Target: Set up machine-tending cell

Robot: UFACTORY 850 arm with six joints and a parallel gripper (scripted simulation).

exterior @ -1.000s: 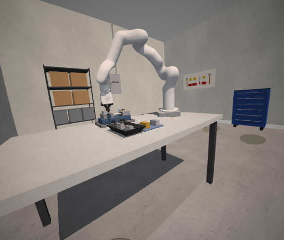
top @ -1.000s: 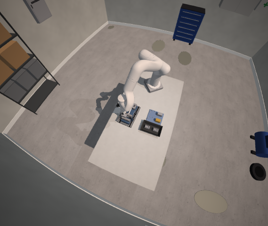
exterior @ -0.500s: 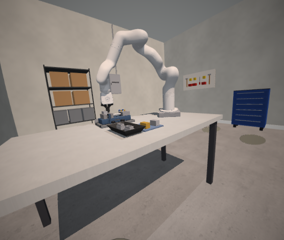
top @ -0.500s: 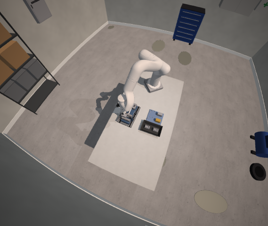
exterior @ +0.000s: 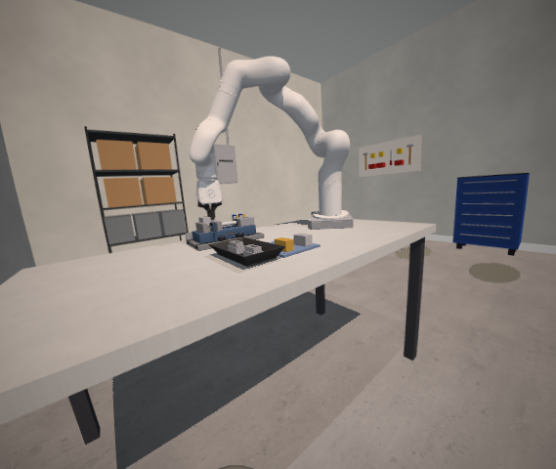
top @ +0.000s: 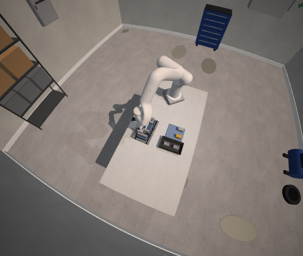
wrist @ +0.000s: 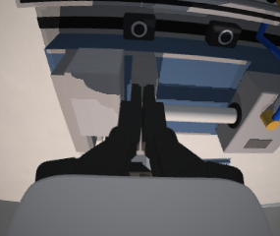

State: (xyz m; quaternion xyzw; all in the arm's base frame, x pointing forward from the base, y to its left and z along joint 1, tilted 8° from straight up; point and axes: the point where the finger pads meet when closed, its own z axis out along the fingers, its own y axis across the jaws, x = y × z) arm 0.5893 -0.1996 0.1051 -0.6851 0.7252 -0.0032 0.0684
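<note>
My hand is 3 cm to the right of the grey jaw block and 4 cm above it. Also, from my hand: silver rod (5 cm behind, 4 cm to the left, 4 cm below); then vise (4 cm behind, 4 cm to the left, 8 cm below); then dark work stop rod (3 cm ahead, 8 cm to the left, 3 cm below).
</note>
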